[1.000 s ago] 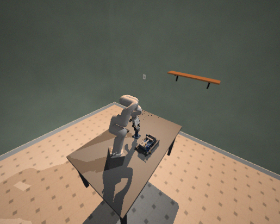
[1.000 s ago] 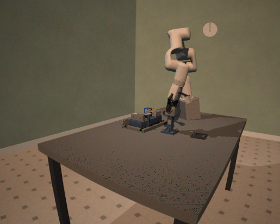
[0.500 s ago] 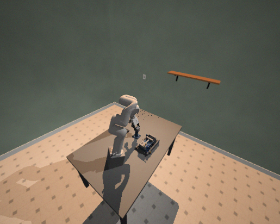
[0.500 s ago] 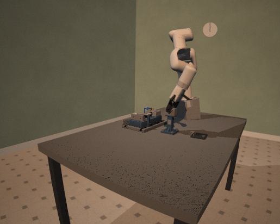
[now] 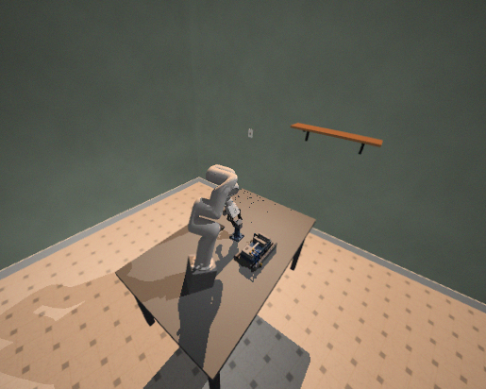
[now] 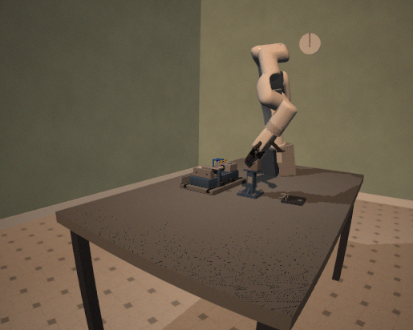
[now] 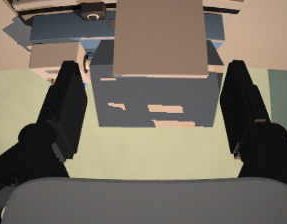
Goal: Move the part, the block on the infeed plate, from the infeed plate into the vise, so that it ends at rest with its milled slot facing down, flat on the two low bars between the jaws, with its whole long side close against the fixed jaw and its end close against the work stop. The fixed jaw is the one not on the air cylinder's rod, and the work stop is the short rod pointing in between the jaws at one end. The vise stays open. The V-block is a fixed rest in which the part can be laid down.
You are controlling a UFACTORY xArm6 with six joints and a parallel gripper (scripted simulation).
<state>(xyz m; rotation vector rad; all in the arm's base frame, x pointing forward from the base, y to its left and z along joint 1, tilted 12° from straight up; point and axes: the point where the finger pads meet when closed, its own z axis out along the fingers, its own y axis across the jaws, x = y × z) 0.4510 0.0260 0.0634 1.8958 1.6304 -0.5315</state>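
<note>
Right now the part is 10 mm to the right of my hand and 10 mm below it. Also, from my hand: air cylinder rod: 210 mm to the right, 90 mm below, 80 mm behind; work stop: 180 mm to the right, 70 mm below, 20 mm ahead; vise base rail: 300 mm to the right, 130 mm below, 80 mm behind.
</note>
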